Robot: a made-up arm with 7 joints.
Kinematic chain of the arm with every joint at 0, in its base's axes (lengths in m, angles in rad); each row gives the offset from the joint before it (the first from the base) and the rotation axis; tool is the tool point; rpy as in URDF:
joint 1: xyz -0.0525 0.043 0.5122 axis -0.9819 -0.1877 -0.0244
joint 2: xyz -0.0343 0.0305 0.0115 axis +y
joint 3: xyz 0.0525 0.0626 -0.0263 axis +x
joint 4: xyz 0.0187 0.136 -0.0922 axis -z
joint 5: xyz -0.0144 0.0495 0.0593 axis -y
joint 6: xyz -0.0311 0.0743 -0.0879 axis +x
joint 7: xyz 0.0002 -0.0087 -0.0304 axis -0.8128 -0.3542 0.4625
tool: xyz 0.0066 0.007 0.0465 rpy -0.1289 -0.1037 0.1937
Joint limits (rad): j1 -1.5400..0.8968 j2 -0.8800..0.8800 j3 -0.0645..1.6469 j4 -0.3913..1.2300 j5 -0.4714..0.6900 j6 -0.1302..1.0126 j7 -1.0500..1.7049
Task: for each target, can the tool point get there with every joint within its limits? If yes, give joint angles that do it. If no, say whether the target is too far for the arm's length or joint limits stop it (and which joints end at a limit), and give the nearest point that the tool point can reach.
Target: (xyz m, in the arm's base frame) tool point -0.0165 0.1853 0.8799
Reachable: yes | joints -1.1630 0.5303 0.4861 0.1664 -0.2475 0.5776 0.8630
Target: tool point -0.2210 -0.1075 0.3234
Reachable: no: joint limits stop it (at a limit: joint 1, joint 2, joint 3, joint 4, joint 5, joint 7) | nearest point -0.0540 -0.0064 0.2024 | short by 0.230 m
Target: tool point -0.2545 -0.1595 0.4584
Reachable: no: joint limits stop it (at a limit: joint 1, joint 3, joint 5, joint 6) | nearest point -0.2312 -0.1594 0.6977 | short by 0.240 m
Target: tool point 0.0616 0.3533 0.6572
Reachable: yes | joints -0.6207 0.6396 0.7138 0.9179 0.2759 0.8244 0.3484
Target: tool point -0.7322 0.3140 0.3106
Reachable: no: too far | nearest point -0.3316 0.2570 0.4284 | short by 0.421 m
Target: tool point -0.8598 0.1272 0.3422
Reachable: no: too far | nearest point -0.3293 0.2270 0.4195 | short by 0.545 m
